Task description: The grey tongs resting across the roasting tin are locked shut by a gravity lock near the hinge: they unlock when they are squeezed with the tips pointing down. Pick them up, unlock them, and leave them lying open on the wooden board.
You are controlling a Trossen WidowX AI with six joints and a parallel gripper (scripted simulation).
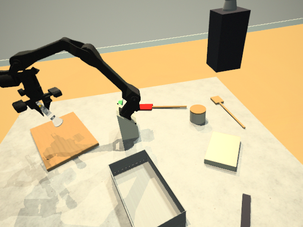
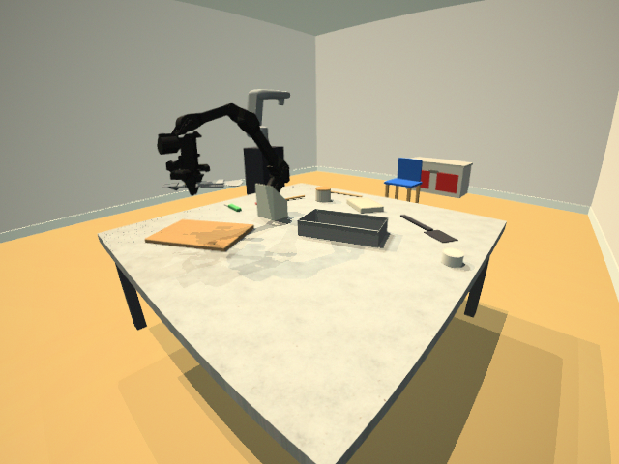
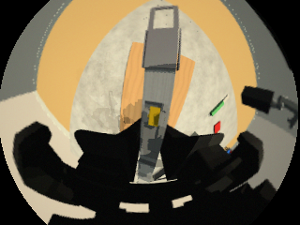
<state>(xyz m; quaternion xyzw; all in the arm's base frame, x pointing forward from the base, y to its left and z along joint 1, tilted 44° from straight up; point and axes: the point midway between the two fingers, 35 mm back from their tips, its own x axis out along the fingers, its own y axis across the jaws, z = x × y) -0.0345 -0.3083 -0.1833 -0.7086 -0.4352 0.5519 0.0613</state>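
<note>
The wooden board is 3 cm behind my gripper tip, 2 cm to the left of it and 16 cm below it. From my gripper tip the other things lie so: green item (26 cm behind, 33 cm to the left, 16 cm below); yellow lock piece (2 cm behind, 1 cm to the right, 4 cm above); roasting tin (40 cm ahead, 37 cm to the left, 14 cm below).
</note>
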